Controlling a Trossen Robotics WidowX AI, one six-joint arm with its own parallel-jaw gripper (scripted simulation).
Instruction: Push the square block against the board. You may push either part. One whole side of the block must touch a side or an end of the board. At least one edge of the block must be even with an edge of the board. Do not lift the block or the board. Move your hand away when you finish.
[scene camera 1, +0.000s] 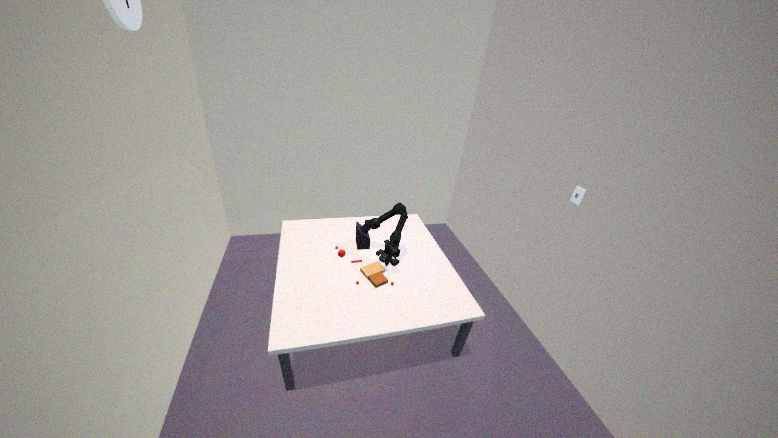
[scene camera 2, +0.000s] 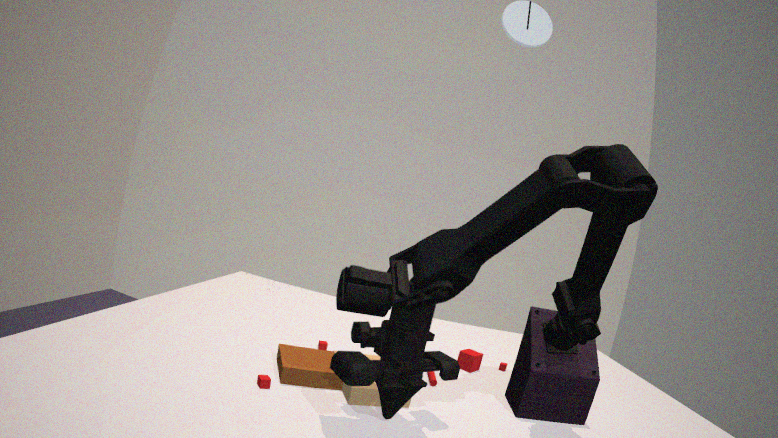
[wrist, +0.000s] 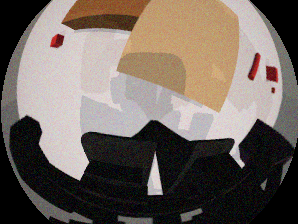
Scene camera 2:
my gripper: 386, 417
orange square block: 299, 366
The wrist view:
my gripper: 153, 123
